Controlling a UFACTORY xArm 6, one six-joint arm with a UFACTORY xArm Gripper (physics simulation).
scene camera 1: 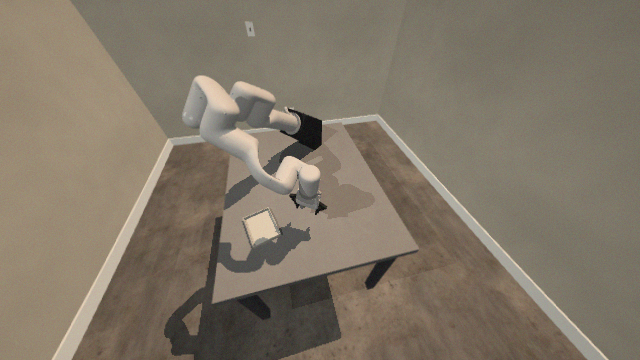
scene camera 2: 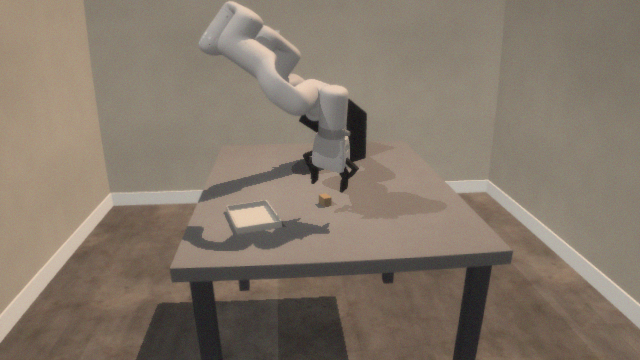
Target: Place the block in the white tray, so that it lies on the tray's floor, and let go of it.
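Seen in the pictures: gripper, fingertip midpoint: (scene camera 1: pixel 307 209) (scene camera 2: pixel 328 186); arm's base, origin of the base link: (scene camera 1: pixel 292 123).
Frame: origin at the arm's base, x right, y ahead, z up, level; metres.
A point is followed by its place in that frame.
A small orange-brown block (scene camera 2: pixel 325 200) {x 0.111, y 0.426, z -0.214 m} sits on the table to the right of the tray in the scene camera 2 view. It does not show in the scene camera 1 view, where the gripper seems to hide it. The white tray (scene camera 1: pixel 259 225) {x 0.352, y 0.432, z -0.235 m} (scene camera 2: pixel 251 216) {x 0.346, y 0.433, z -0.235 m} lies flat on the left part of the table, with no block in it. My gripper (scene camera 1: pixel 307 208) {x 0.127, y 0.509, z -0.136 m} (scene camera 2: pixel 329 186) {x 0.127, y 0.509, z -0.136 m} points down with its black fingers spread wide. It is open and empty, with its fingertips above the block and apart from it.
The grey table (scene camera 1: pixel 360 235) {x -0.064, y 0.690, z -0.237 m} (scene camera 2: pixel 400 235) {x -0.025, y 0.680, z -0.237 m} carries the arm's black base (scene camera 1: pixel 311 132) {x -0.113, y 0.026, z -0.075 m} (scene camera 2: pixel 358 130) {x -0.168, y -0.003, z -0.109 m} at its far end. The white arm (scene camera 1: pixel 227 135) {x 0.333, y 0.430, z 0.274 m} (scene camera 2: pixel 265 75) {x 0.299, y 0.510, z 0.189 m} reaches over the table from there. The arm's shadow crosses the tray's near edge.
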